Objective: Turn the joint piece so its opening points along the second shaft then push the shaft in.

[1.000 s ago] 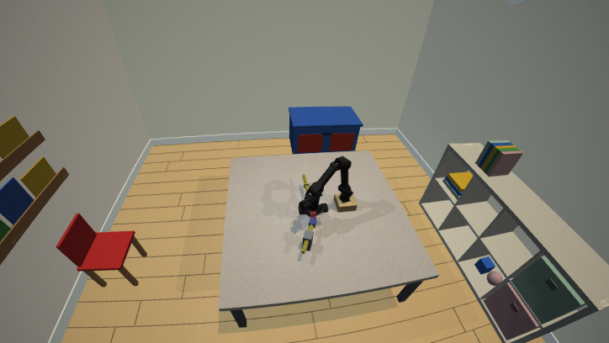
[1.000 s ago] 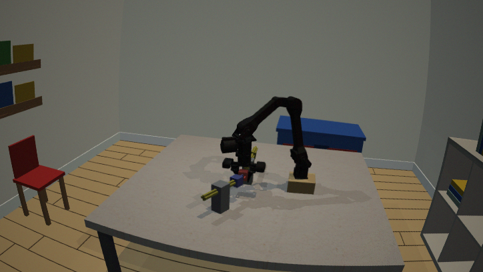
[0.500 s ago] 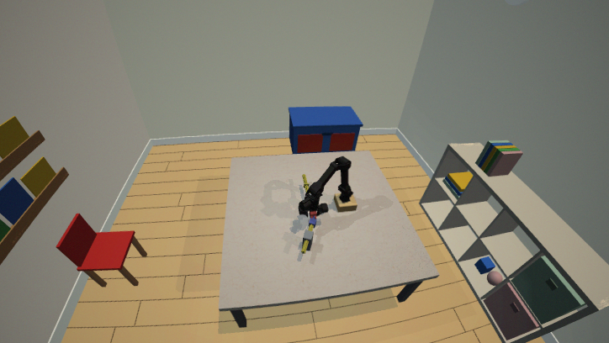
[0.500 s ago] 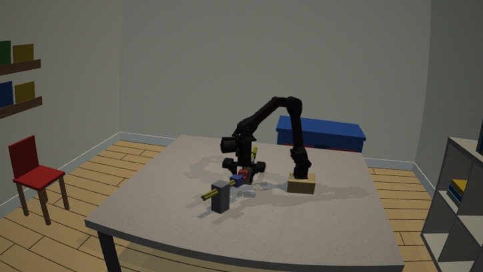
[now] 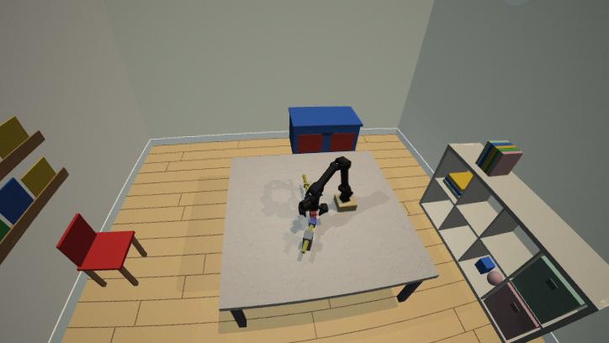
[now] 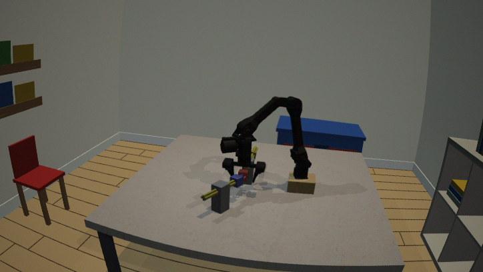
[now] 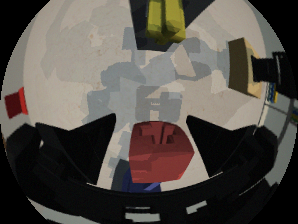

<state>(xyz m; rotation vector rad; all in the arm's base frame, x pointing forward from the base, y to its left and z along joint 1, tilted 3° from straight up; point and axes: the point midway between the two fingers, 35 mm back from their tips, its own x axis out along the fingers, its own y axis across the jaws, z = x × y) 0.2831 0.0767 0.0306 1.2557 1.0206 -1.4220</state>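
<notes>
Right now my gripper tip is 20 mm to the right of the red joint piece and 40 mm below it.
</notes>
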